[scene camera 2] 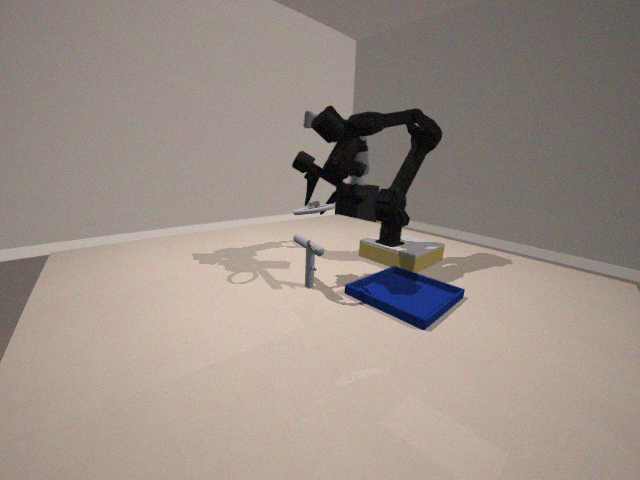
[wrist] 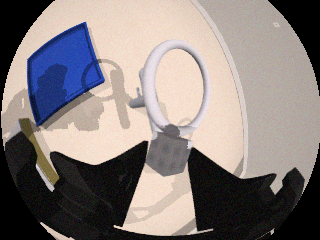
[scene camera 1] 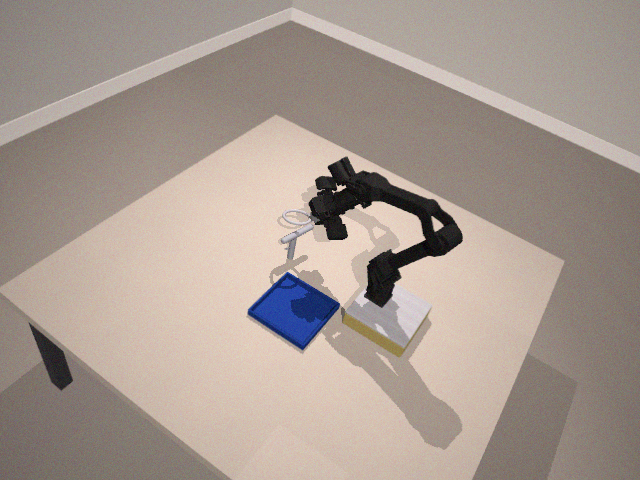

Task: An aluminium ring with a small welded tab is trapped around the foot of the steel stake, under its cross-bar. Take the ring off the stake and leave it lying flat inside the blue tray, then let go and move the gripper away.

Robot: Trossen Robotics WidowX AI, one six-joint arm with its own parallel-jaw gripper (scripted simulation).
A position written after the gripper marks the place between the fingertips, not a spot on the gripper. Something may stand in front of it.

Observation:
The gripper (scene camera 2: 313, 209) carries an aluminium ring (wrist: 168, 152). Also in view: a blue tray (scene camera 2: 415, 299).
The gripper shows as well in the wrist view (wrist: 168, 148) and in scene camera 1 (scene camera 1: 314, 217). The blue tray is seen too in the wrist view (wrist: 64, 68) and in scene camera 1 (scene camera 1: 296, 311).

